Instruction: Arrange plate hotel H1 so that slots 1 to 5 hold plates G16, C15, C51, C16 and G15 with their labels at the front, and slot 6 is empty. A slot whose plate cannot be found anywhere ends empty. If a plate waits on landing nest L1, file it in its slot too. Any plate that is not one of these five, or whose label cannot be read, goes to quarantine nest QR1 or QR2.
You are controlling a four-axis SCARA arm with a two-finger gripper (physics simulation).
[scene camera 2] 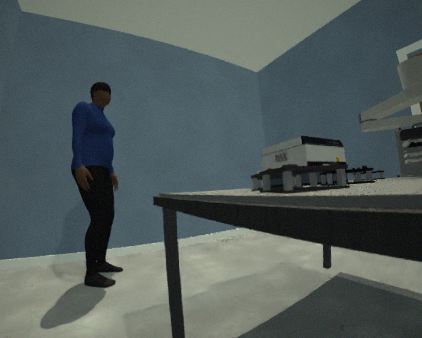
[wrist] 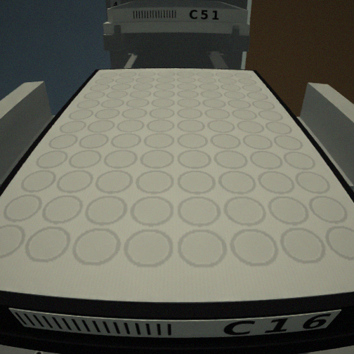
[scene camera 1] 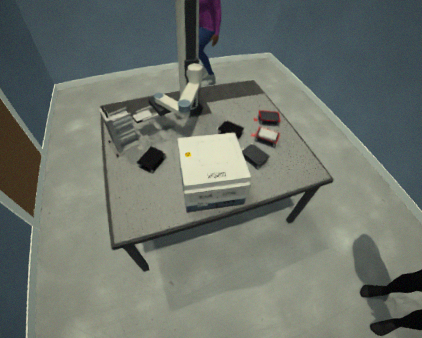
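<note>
My gripper [wrist: 175,101] is shut on plate C16 [wrist: 175,195] [scene camera 1: 144,116], a pale plate with circular wells and a black edge. Its barcode and C16 label face the wrist camera. The plate is level, in front of plate hotel H1 [scene camera 1: 113,131] [scene camera 2: 403,159]. Plate C51 [wrist: 175,19] sits in the hotel beyond it, label at the front, with a digit 4 at its upper left. I cannot tell its slot for certain. Other slot labels are hidden or too small. Of two red-edged nests, the farther one [scene camera 1: 269,118] looks dark; a white plate [scene camera 1: 268,134] lies on the nearer one.
A big white instrument [scene camera 1: 212,160] [scene camera 2: 305,152] stands mid-table. Dark low nests or stands lie left of it [scene camera 1: 151,159], behind it [scene camera 1: 231,129] and right of it [scene camera 1: 256,155]. A person in purple [scene camera 1: 210,17] stands behind the table, and one in blue [scene camera 2: 92,135] beside it.
</note>
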